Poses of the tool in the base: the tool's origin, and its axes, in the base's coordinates. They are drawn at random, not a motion.
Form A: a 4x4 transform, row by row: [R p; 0 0 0 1], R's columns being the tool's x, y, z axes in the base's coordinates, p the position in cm. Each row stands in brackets.
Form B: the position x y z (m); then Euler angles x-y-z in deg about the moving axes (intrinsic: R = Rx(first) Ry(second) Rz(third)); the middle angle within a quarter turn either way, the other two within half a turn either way. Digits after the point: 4 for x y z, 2 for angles.
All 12 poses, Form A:
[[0.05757 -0.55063 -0.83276 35.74], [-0.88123 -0.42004 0.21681 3.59], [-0.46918 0.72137 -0.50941 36.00], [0 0 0 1]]
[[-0.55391 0.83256 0.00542 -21.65], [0.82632 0.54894 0.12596 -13.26], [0.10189 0.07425 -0.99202 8.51], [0 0 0 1]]
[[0.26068 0.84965 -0.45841 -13.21], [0.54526 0.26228 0.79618 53.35], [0.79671 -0.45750 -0.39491 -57.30], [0 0 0 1]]
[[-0.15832 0.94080 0.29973 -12.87], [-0.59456 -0.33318 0.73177 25.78], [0.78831 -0.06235 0.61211 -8.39], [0 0 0 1]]
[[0.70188 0.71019 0.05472 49.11], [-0.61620 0.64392 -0.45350 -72.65], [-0.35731 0.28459 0.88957 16.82], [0 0 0 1]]
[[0.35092 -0.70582 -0.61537 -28.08], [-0.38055 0.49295 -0.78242 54.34], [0.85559 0.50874 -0.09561 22.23], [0 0 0 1]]
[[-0.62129 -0.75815 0.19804 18.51], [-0.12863 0.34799 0.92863 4.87], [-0.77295 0.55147 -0.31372 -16.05], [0 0 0 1]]
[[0.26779 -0.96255 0.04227 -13.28], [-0.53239 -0.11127 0.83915 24.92], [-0.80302 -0.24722 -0.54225 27.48], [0 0 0 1]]
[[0.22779 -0.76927 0.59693 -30.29], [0.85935 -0.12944 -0.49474 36.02], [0.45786 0.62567 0.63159 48.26], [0 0 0 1]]
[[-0.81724 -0.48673 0.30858 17.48], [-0.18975 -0.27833 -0.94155 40.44], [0.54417 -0.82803 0.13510 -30.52], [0 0 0 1]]
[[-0.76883 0.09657 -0.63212 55.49], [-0.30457 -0.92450 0.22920 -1.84], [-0.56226 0.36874 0.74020 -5.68], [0 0 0 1]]
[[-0.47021 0.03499 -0.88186 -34.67], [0.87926 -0.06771 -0.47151 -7.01], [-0.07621 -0.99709 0.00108 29.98], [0 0 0 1]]
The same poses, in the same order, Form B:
0.3574 0.0359 0.3600 -156.94 -56.38 84.03
-0.2165 -0.1326 0.0851 -172.76 0.31 -123.64
-0.1321 0.5335 -0.5730 -116.38 -27.28 -72.94
-0.1287 0.2578 -0.0839 -50.09 17.44 -99.55
0.4911 -0.7265 0.1682 27.01 3.14 -45.34
-0.2808 0.5434 0.2223 96.97 -37.98 63.56
0.1851 0.0487 -0.1605 -108.67 11.42 129.33
-0.1328 0.2492 0.2748 -122.87 2.42 74.45
-0.3029 0.3602 0.4826 38.07 36.65 73.51
0.1748 0.4044 -0.3052 81.83 17.97 149.22
0.5549 -0.0184 -0.0568 -17.21 -39.21 -172.84
-0.3467 -0.0701 0.2998 89.87 -61.87 -175.74

